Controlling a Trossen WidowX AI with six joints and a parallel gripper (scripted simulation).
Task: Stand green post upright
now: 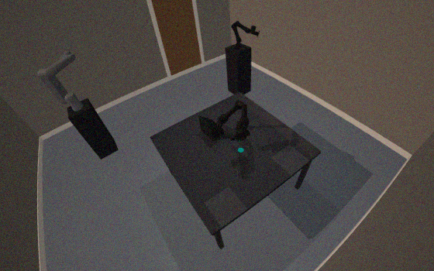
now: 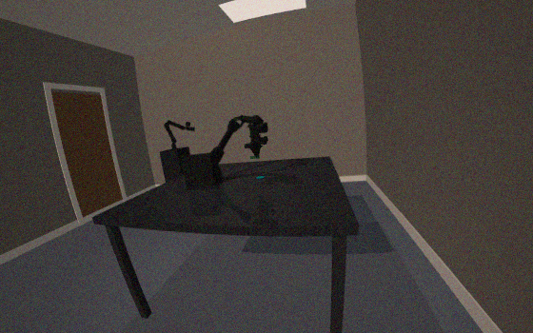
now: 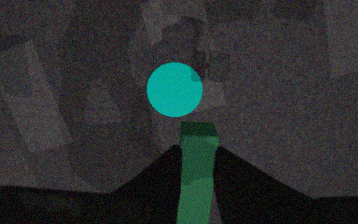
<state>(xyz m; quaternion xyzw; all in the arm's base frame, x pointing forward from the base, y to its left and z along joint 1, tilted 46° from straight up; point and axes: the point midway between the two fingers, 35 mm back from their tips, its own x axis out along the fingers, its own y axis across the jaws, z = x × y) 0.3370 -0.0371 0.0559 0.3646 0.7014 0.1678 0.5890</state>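
My gripper tip is now 15 cm above the cyan circle and 1 cm to the right of it. The rest, counted from my gripper tip: green post: 2 cm behind, 1 cm to the left.
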